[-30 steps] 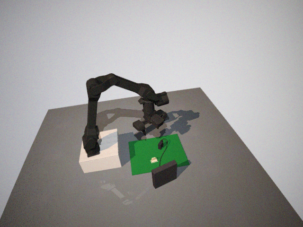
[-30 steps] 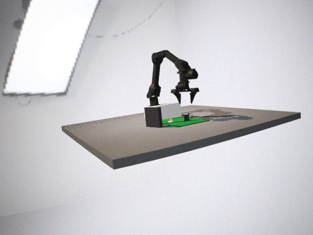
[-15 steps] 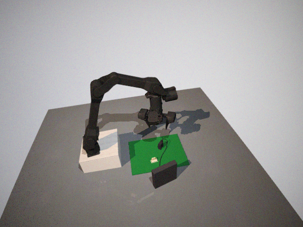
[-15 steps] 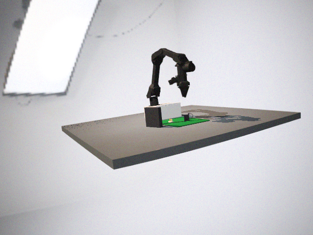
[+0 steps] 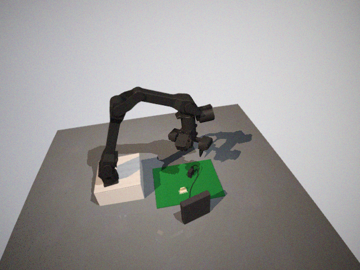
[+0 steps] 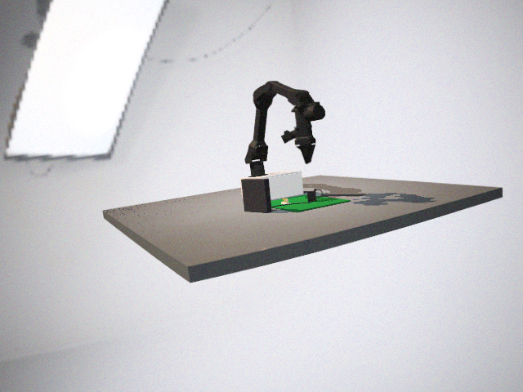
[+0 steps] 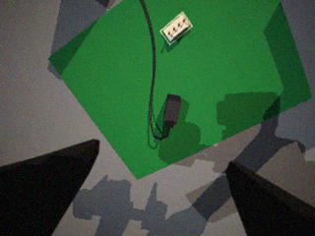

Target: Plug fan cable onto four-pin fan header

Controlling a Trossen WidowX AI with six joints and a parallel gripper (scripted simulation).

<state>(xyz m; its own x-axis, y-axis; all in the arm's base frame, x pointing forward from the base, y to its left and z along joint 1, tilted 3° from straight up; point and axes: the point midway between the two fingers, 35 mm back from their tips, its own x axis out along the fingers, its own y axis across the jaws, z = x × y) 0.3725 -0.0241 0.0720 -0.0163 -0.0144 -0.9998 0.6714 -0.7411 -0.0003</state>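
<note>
Now: the black plug 13 cm below my gripper tip and 1 cm to the left of it. From my gripper tip the other things lie so: dark fan: 20 cm to the right, 9 cm below, 6 cm behind; then green board: 16 cm below, 4 cm behind, 2 cm to the right; then four-pin fan header: 15 cm below, 7 cm to the right, 7 cm behind.
</note>
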